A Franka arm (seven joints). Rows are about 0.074 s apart.
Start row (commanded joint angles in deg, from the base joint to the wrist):
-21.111, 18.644, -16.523, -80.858, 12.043, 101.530, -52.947
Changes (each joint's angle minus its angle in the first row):
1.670, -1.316, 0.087, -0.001, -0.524, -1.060, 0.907
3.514, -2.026, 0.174, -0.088, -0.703, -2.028, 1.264
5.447, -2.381, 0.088, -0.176, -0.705, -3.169, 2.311
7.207, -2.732, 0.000, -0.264, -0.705, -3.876, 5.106
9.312, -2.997, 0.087, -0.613, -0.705, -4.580, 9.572
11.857, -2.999, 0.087, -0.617, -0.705, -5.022, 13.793
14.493, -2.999, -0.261, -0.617, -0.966, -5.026, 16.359
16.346, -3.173, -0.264, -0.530, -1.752, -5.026, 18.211
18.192, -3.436, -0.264, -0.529, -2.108, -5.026, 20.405
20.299, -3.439, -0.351, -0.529, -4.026, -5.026, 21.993
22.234, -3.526, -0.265, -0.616, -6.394, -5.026, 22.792
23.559, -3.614, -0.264, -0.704, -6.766, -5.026, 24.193
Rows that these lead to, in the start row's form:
-19.441, 17.328, -16.436, -80.859, 11.519, 100.470, -52.040
-17.597, 16.618, -16.349, -80.946, 11.340, 99.502, -51.683
-15.664, 16.263, -16.435, -81.034, 11.338, 98.361, -50.636
-13.904, 15.912, -16.523, -81.122, 11.338, 97.654, -47.841
-11.799, 15.647, -16.436, -81.471, 11.338, 96.950, -43.375
-9.254, 15.645, -16.436, -81.475, 11.338, 96.508, -39.154
-6.618, 15.645, -16.784, -81.475, 11.077, 96.504, -36.588
-4.765, 15.471, -16.787, -81.388, 10.291, 96.504, -34.736
-2.919, 15.208, -16.787, -81.387, 9.935, 96.504, -32.542
-0.812, 15.205, -16.874, -81.387, 8.017, 96.504, -30.954
1.123, 15.118, -16.788, -81.474, 5.649, 96.504, -30.155
2.448, 15.030, -16.787, -81.562, 5.277, 96.504, -28.754

